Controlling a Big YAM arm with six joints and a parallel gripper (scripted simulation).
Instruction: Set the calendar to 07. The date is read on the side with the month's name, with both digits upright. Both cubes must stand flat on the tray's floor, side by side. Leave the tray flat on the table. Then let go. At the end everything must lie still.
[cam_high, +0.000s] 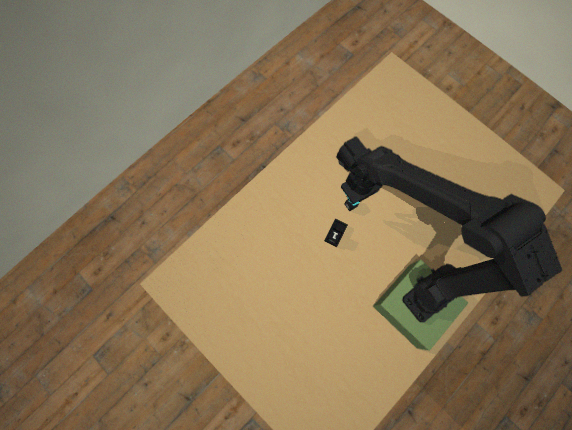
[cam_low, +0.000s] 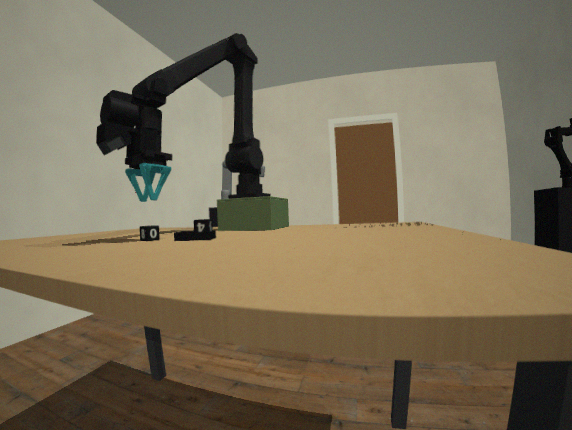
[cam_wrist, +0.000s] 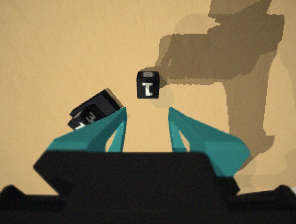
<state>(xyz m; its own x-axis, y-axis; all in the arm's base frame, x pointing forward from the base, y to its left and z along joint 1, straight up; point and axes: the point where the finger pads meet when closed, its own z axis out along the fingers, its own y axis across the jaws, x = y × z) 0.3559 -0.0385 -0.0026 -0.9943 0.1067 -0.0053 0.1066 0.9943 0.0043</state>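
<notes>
Now: the digit cube 80 mm below my hand. From my hand the other things lie so: black calendar tray 100 mm to the left, 90 mm below, 40 mm behind.
</notes>
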